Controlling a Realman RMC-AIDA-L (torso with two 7-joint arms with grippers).
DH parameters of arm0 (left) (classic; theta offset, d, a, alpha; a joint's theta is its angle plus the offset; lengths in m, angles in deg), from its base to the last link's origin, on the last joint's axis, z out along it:
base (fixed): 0 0 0 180
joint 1: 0 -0.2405 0 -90
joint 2: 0 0 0 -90
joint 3: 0 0.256 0 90
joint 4: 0 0 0 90
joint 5: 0 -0.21 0 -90
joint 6: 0 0 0 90
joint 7: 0 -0.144 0 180
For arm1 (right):
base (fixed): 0 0 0 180
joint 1: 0 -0.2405 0 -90
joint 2: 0 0 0 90
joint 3: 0 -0.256 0 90
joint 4: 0 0 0 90
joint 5: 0 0.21 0 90
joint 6: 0 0 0 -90
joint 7: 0 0.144 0 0
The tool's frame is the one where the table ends.
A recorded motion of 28 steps. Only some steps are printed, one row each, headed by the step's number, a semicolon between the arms.
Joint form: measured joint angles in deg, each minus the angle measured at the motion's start. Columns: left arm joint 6, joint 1, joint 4, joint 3, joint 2, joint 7, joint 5; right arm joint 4, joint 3, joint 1, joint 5, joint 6, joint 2, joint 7.
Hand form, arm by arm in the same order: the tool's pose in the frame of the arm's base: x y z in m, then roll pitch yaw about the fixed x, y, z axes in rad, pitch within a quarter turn. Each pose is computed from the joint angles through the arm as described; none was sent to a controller.
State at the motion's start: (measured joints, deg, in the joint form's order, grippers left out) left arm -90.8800 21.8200 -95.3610 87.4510 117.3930 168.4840 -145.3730; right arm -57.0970 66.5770 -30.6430 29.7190 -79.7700 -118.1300 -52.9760
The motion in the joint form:
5: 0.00 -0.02 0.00 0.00 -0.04 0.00 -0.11; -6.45 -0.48 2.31 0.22 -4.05 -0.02 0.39
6: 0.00 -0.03 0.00 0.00 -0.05 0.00 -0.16; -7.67 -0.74 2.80 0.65 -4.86 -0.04 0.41
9: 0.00 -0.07 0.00 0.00 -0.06 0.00 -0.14; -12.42 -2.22 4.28 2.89 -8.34 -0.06 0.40
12: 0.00 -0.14 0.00 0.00 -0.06 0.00 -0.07; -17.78 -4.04 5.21 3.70 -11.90 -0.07 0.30
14: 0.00 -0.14 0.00 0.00 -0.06 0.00 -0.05; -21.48 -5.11 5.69 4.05 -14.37 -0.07 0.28
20: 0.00 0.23 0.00 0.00 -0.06 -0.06 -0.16; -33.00 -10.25 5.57 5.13 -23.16 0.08 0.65
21: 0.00 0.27 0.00 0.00 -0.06 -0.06 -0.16; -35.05 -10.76 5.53 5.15 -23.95 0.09 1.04
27: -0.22 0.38 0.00 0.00 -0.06 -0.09 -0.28; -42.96 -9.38 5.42 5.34 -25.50 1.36 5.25
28: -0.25 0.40 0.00 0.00 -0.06 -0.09 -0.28; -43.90 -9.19 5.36 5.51 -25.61 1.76 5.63
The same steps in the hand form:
5: -0.1797 0.3103 0.0137 -2.6428 0.0272 0.9581; 0.2830 0.3378 0.0147 -2.7075 -0.2001 -0.8065
6: -0.1799 0.3103 0.0138 -2.6418 0.0274 0.9584; 0.2814 0.3364 0.0175 -2.7111 -0.1916 -0.8045
9: -0.1801 0.3102 0.0139 -2.6420 0.0274 0.9590; 0.2722 0.3321 0.0293 -2.7312 -0.1507 -0.7895
12: -0.1803 0.3099 0.0138 -2.6432 0.0272 0.9601; 0.2622 0.3296 0.0454 -2.7255 -0.1260 -0.7647
14: -0.1803 0.3099 0.0138 -2.6435 0.0271 0.9601; 0.2550 0.3274 0.0561 -2.7180 -0.1164 -0.7451
20: -0.1785 0.3111 0.0139 -2.6416 0.0280 0.9529; 0.2285 0.3195 0.0943 -2.6843 -0.0830 -0.6864
21: -0.1783 0.3113 0.0139 -2.6416 0.0280 0.9522; 0.2236 0.3189 0.1002 -2.6669 -0.0765 -0.6756
27: -0.1781 0.3112 0.0140 -2.6403 0.0319 0.9519; 0.2012 0.3184 0.1200 -2.5822 -0.0703 -0.6386
28: -0.1781 0.3112 0.0140 -2.6404 0.0323 0.9518; 0.1982 0.3186 0.1233 -2.5698 -0.0712 -0.6293

